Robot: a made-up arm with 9 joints.
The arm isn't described. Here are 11 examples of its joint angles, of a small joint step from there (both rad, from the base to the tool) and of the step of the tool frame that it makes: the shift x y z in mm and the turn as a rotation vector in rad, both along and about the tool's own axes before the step.
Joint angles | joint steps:
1: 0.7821 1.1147 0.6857 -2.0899 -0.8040 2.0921 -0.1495 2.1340 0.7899 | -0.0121 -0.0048 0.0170 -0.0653 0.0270 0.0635 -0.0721 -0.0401 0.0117
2: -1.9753 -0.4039 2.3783 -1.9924 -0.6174 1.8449 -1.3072 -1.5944 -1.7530 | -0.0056 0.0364 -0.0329 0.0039 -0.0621 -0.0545 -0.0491 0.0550 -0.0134
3: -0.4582 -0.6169 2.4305 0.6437 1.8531 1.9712 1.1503 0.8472 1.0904 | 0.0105 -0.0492 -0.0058 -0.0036 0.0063 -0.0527 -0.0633 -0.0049 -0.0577
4: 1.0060 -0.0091 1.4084 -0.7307 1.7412 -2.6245 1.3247 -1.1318 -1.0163 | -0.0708 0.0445 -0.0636 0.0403 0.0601 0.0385 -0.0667 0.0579 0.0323
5: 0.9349 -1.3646 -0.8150 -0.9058 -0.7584 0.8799 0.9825 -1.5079 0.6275 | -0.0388 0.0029 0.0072 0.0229 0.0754 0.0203 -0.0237 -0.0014 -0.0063
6: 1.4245 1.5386 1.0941 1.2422 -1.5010 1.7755 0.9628 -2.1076 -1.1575 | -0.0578 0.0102 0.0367 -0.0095 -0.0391 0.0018 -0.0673 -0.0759 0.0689
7: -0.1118 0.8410 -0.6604 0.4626 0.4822 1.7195 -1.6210 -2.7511 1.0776 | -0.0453 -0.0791 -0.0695 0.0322 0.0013 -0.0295 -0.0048 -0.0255 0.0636
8: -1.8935 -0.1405 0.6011 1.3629 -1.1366 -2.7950 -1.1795 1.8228 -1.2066 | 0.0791 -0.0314 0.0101 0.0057 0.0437 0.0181 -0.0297 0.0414 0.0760
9: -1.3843 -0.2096 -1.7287 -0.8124 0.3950 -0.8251 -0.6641 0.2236 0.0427 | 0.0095 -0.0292 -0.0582 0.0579 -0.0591 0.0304 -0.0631 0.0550 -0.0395
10: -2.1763 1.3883 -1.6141 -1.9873 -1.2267 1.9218 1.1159 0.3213 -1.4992 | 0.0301 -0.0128 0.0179 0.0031 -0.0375 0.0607 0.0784 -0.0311 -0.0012
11: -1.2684 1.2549 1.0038 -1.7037 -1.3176 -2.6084 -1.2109 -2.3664 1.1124 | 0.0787 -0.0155 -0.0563 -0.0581 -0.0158 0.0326 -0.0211 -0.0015 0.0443
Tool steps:
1: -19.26 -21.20 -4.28 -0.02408 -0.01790 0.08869
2: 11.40 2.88 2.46 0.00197 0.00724 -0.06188
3: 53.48 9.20 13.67 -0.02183 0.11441 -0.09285
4: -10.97 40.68 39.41 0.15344 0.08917 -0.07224
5: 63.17 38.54 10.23 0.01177 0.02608 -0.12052
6: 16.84 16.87 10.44 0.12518 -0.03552 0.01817
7: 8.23 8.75 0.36 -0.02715 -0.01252 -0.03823
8: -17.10 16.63 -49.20 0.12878 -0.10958 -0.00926
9: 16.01 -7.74 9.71 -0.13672 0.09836 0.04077
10: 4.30 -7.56 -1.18 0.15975 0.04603 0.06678
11: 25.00 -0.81 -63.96 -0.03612 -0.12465 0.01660
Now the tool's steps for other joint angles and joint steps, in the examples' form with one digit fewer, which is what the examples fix.
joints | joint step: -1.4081 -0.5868 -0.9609 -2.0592 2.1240 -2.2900 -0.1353 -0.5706 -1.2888 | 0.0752 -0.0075 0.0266 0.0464 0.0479 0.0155 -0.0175 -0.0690 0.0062
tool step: -26.7 -2.2 32.8 -0.0123 0.0577 0.0131
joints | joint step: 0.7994 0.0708 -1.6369 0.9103 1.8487 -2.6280 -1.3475 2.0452 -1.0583 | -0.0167 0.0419 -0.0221 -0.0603 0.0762 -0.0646 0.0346 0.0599 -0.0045
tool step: -15.6 5.2 -3.4 0.0143 0.0827 -0.0235
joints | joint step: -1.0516 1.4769 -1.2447 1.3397 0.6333 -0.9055 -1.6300 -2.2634 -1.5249 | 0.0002 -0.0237 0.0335 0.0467 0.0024 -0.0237 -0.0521 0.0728 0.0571
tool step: -13.6 24.7 -10.8 -0.0031 -0.0714 -0.0502
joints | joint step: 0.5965 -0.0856 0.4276 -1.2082 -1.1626 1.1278 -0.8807 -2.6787 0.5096 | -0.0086 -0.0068 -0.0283 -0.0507 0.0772 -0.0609 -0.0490 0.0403 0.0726
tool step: -56.9 -52.9 -57.1 -0.0630 -0.1097 0.1812
